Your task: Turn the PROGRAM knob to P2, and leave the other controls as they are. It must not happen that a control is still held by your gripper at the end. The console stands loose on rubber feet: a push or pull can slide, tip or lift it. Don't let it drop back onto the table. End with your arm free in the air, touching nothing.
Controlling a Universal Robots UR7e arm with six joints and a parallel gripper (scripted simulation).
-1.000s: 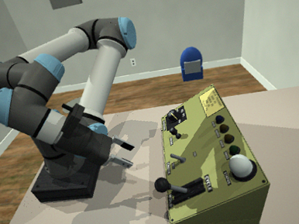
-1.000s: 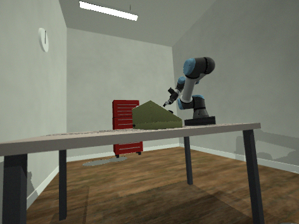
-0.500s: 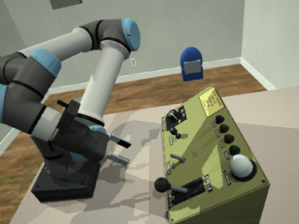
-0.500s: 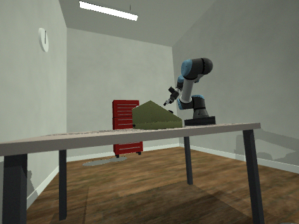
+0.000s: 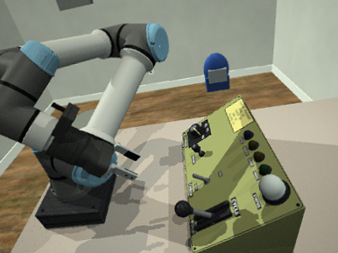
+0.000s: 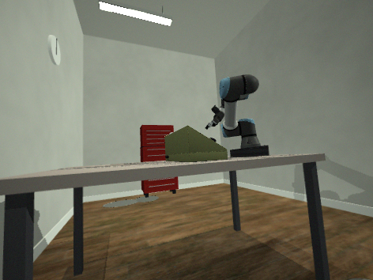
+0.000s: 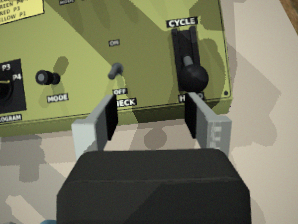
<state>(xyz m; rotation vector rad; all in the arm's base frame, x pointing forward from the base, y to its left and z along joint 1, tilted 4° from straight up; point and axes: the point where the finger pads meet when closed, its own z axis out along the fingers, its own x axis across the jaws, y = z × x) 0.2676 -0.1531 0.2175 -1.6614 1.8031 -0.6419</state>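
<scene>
Now: hand 160 mm short of the mode knob, 190 mm to the right of it and 150 mm above it. The rest, counted from my hand: olive console: 200 mm ahead, 130 mm to the left, 170 mm below; then check toggle: 160 mm ahead, 70 mm to the left, 160 mm below; then ball-handled lever: 140 mm ahead, 50 mm to the right, 140 mm below.
</scene>
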